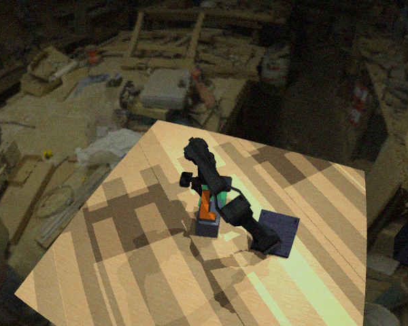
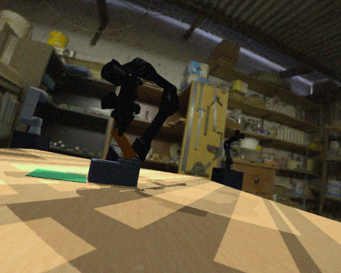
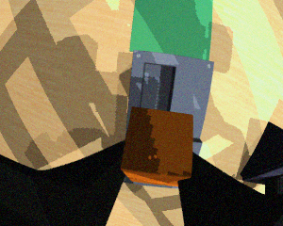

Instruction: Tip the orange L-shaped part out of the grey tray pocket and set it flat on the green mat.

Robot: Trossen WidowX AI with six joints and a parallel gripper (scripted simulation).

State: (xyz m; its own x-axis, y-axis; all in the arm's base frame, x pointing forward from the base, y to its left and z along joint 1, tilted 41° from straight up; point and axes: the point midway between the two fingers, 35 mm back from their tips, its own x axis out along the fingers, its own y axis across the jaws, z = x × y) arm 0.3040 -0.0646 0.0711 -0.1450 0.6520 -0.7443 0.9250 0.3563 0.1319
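My gripper tip is now 170 mm above the green mat, 140 mm to the left of it and 40 mm short of it. Also, from my gripper tip: orange L-shaped part: 30 mm below, 30 mm behind, 20 mm to the left.
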